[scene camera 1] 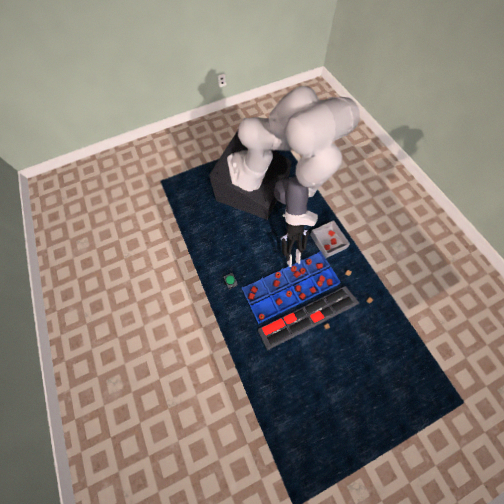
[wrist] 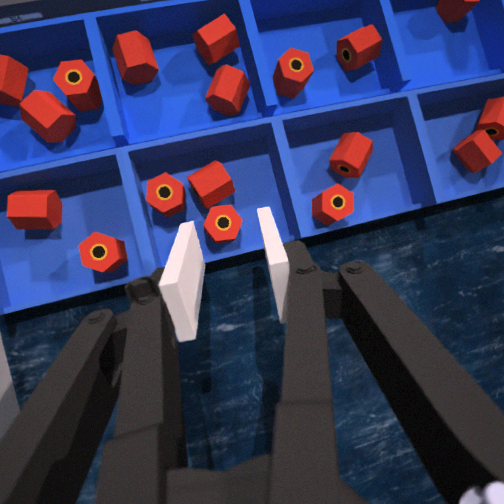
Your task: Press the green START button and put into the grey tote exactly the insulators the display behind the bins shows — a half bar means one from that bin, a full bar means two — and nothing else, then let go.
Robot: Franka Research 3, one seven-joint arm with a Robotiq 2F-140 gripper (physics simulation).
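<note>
My gripper hangs over the edge of the blue bin rack nearest the robot base. In the wrist view the gripper is open and empty. Its white pads frame an upright red hexagonal insulator in a bin that holds two others. I cannot tell its height above them. The grey tote to the right of the gripper holds three red insulators. The green START button sits left of the rack. The display beyond the bins shows three red bars, the leftmost the widest.
Neighbouring bins hold more red insulators, with blue divider walls between them. Three small orange pieces lie on the dark blue mat near the rack and display. The robot base stands behind the gripper.
</note>
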